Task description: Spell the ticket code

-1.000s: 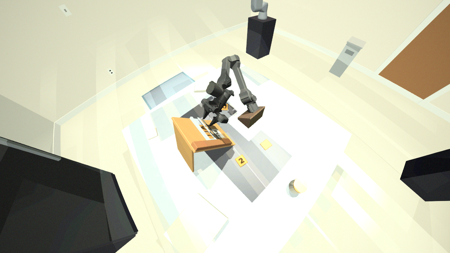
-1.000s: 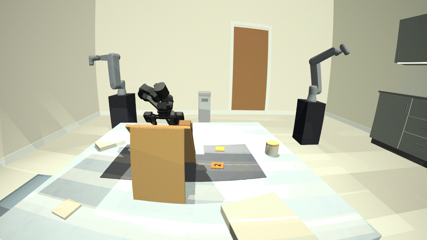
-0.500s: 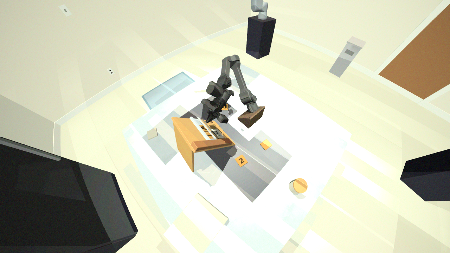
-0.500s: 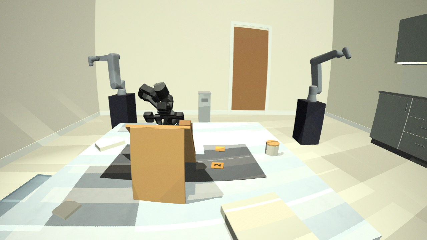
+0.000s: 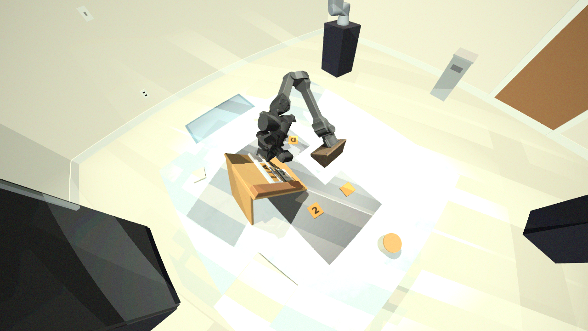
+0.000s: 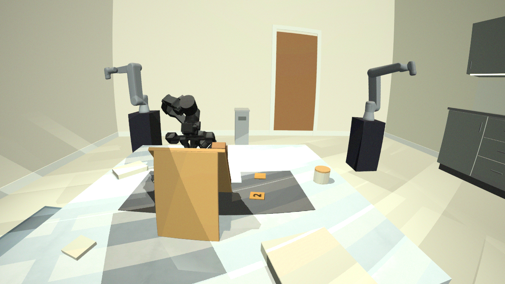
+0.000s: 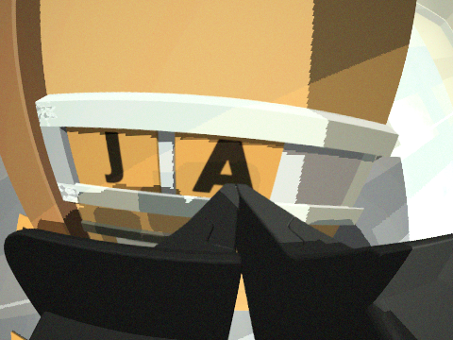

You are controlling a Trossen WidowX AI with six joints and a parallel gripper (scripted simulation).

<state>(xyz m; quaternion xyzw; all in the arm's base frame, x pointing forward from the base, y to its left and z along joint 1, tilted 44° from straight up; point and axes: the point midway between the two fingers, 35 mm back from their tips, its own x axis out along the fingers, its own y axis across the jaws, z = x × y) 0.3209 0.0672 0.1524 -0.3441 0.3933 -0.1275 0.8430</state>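
The white ticket is 110 mm below my gripper tip, 50 mm behind it and 40 mm to the left of it. Also, from my gripper tip: grey mat: 180 mm below, 150 mm behind, 70 mm to the left; pale pad: 330 mm ahead, 290 mm to the right, 180 mm below; round tan-lidded canister: 580 mm to the left, 210 mm behind, 150 mm below.
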